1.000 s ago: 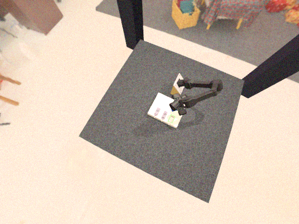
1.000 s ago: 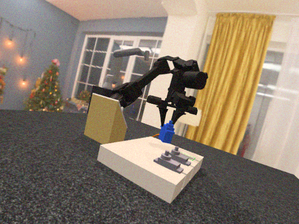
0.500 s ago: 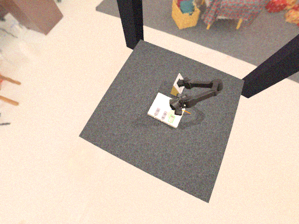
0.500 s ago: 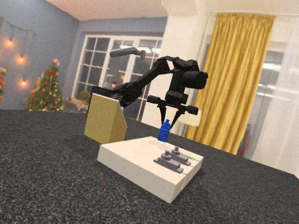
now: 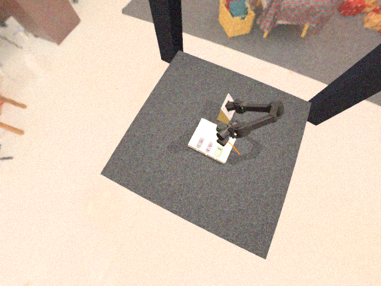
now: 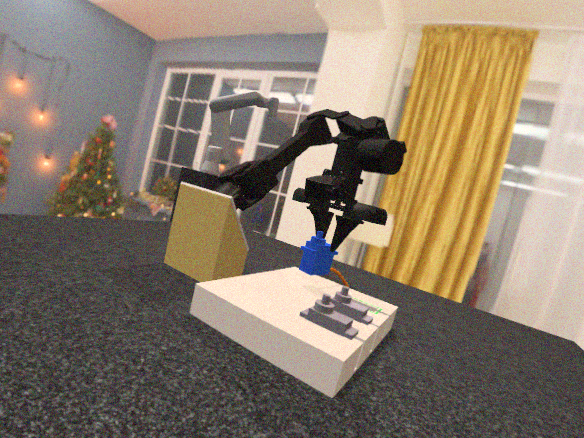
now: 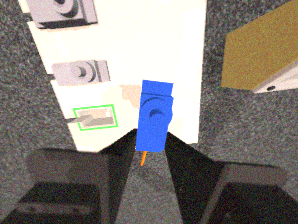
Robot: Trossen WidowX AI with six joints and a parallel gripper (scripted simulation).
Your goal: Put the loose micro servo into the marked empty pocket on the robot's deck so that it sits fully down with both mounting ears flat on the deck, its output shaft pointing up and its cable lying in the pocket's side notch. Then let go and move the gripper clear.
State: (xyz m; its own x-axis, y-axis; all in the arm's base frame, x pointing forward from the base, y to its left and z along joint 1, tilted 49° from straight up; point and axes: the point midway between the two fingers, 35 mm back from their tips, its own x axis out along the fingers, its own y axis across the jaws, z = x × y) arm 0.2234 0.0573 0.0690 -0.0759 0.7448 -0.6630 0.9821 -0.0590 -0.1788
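My gripper tip is 1 cm past the white deck, 7 cm to the left of it and 10 cm above it.
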